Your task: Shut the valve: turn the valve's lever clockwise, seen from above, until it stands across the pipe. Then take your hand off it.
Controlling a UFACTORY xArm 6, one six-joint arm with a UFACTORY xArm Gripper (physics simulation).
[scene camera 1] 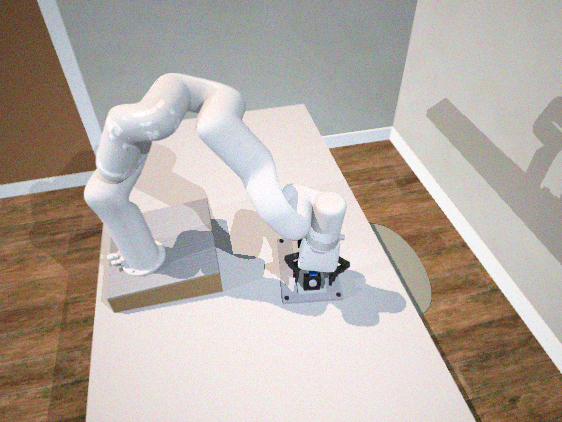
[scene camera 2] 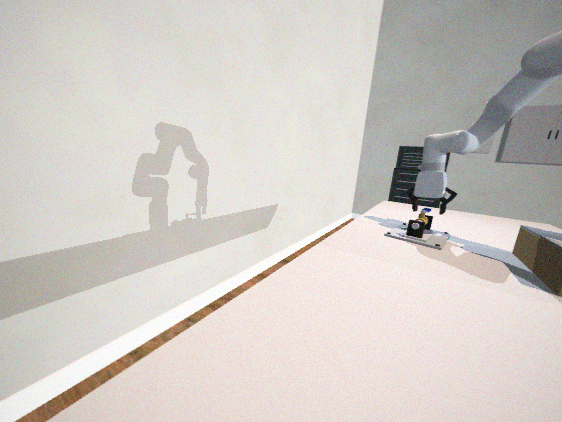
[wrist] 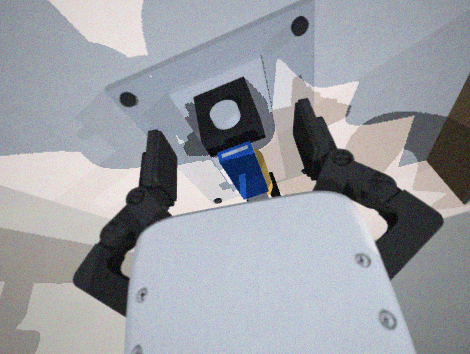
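The valve's blue lever (scene camera 1: 313,273) (scene camera 2: 426,210) (wrist: 247,172) points toward the near black pipe block (scene camera 1: 306,286) (scene camera 2: 413,230) (wrist: 250,107) and lies roughly along the pipe. Part of the yellow valve body (scene camera 2: 423,219) (wrist: 264,167) shows beneath it. The pipe is mostly hidden. Both stand on a grey base plate (scene camera 1: 315,299) (scene camera 2: 412,240) (wrist: 175,65). My gripper (scene camera 1: 314,283) (scene camera 2: 428,210) (wrist: 230,130) is wide open above the valve, with one black finger on each side of the lever. In the wrist view both fingers stand apart from the lever.
The plate lies on a pale table (scene camera 1: 250,360) (scene camera 2: 350,325). A low box (scene camera 1: 170,295) (scene camera 2: 532,252) under the arm's base stands to the left of the valve in scene camera 1. A dark drawer unit (scene camera 2: 406,185) stands beyond the table's far end.
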